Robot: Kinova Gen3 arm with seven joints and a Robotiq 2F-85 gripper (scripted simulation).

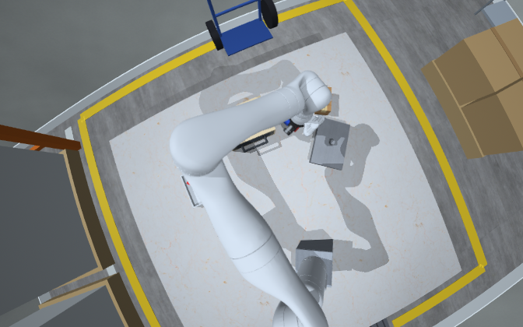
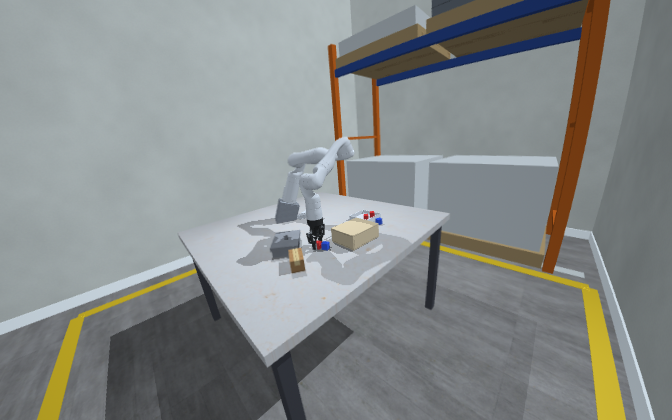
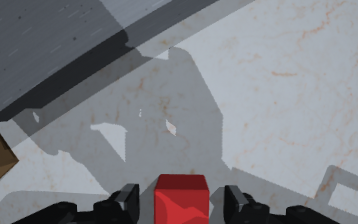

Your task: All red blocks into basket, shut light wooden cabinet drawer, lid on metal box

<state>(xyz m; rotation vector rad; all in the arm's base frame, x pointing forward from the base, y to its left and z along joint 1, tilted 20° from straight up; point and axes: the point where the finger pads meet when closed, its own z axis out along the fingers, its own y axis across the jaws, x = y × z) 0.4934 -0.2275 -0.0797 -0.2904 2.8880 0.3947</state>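
My hand is 1 cm past the basket, 45 cm to the right of it and 1 cm above it. From my hand the other things lie so: cardboard box 3 cm ahead, 16 cm to the right, 2 cm above; lid 14 cm behind, 8 cm to the right, 3 cm above; drawer 9 cm ahead, 17 cm to the left, 2 cm above.
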